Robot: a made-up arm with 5 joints.
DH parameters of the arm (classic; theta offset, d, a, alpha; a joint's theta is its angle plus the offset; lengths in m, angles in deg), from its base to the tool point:
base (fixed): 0 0 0.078 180
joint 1: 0 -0.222 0.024 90
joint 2: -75.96 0 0.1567 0
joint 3: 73.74 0 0.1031 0
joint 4: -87.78 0.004 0 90
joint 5: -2.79 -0.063 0 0
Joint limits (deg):
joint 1: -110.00..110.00
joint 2: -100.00..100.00
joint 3: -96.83..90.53
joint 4: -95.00..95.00
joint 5: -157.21..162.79
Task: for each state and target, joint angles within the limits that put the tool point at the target. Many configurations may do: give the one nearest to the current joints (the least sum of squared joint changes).
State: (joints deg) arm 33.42 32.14 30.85 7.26 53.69
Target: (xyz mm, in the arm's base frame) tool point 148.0 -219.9 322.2
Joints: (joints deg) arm 73.34 3.83 14.26 1.14 53.69
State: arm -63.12 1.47 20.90 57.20 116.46
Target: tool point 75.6 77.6 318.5
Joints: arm -88.82 -38.92 32.84 80.01 116.46
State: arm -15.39 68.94 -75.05 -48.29 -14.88
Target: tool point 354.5 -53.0 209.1
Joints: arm 11.67 100.00 -91.69 -87.44 -14.88
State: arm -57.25 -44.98 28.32 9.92 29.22
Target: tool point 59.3 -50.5 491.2
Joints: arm -73.94 -60.86 -13.10 -5.12 29.22
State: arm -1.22 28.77 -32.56 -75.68 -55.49
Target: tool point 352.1 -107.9 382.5
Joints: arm 22.27 40.62 -51.36 -37.15 -55.49
